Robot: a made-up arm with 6 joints. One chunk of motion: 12 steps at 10 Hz.
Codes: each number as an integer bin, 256 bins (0 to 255) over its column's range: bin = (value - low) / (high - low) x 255, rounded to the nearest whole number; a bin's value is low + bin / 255 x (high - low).
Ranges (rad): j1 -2.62..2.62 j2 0..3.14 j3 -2.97..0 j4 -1.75..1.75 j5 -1.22..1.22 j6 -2.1..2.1
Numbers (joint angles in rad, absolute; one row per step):
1: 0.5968 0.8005 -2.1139 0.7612 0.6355 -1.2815
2: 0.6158 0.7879 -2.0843 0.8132 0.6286 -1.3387
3: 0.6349 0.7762 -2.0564 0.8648 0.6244 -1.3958
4: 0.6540 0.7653 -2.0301 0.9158 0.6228 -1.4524
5: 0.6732 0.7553 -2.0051 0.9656 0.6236 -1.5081
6: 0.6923 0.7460 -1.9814 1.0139 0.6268 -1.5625
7: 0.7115 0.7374 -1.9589 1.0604 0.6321 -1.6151
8: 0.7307 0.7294 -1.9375 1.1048 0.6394 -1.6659
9: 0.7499 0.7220 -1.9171 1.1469 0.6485 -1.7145
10: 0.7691 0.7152 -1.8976 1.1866 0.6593 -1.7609
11: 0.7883 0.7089 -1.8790 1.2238 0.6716 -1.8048
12: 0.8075 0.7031 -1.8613 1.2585 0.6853 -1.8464
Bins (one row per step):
1: 157 65 74 183 194 50
2: 157 64 76 187 193 46
3: 158 63 78 191 193 43
4: 159 62 81 194 193 39
5: 160 61 83 198 193 36
6: 161 61 85 201 193 33
7: 162 60 87 205 194 29
8: 163 59 89 208 194 26
9: 164 59 90 211 195 23
10: 165 58 92 214 196 21
11: 166 58 94 217 198 18
12: 167 57 95 219 199 15

